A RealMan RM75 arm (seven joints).
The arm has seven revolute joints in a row. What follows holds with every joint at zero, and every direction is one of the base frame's.
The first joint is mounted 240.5 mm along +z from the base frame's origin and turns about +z.
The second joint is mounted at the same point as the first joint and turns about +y.
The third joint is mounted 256 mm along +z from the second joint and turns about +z.
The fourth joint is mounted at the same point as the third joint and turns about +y.
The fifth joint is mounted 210 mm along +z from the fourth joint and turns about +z.
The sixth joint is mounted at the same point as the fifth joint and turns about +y.
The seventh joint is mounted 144 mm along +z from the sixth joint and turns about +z.
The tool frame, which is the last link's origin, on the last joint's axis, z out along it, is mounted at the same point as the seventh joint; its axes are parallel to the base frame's.
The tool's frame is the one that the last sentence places.
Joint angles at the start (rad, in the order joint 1, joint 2, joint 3, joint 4, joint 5, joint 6, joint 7): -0.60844 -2.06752 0.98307 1.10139 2.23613 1.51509 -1.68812
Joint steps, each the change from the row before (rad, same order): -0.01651 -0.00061 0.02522 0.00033 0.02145 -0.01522 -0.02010; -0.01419 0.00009 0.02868 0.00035 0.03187 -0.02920 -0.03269; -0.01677 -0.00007 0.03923 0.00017 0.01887 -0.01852 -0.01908; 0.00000 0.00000 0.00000 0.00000 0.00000 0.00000 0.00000; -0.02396 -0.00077 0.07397 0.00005 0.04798 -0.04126 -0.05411; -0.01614 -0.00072 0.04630 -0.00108 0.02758 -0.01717 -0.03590; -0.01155 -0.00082 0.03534 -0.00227 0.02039 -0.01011 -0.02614; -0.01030 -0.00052 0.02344 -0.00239 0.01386 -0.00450 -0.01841; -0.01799 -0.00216 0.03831 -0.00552 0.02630 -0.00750 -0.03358; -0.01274 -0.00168 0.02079 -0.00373 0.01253 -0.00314 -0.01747
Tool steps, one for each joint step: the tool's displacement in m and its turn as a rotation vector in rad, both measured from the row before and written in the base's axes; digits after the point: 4 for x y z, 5 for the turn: 0.0048 0.0036 -0.0039 -0.00512 0.02889 -0.00434; 0.0025 0.0048 -0.0035 0.00805 0.03872 0.00938; 0.0062 0.0031 -0.0057 -0.00826 0.03452 -0.01493; 0.0000 0.0000 0.0000 0.00000 0.00000 0.00000; 0.0072 0.0047 -0.0103 -0.00337 0.07162 -0.00567; 0.0050 0.0017 -0.0068 -0.00779 0.04183 -0.00384; 0.0033 0.0005 -0.0055 -0.00839 0.03181 -0.00289; 0.0029 0.0004 -0.0037 -0.00704 0.02165 -0.00282; 0.0045 0.0005 -0.0064 -0.00996 0.03767 -0.00212; 0.0037 0.0004 -0.0038 -0.00653 0.01904 -0.00449
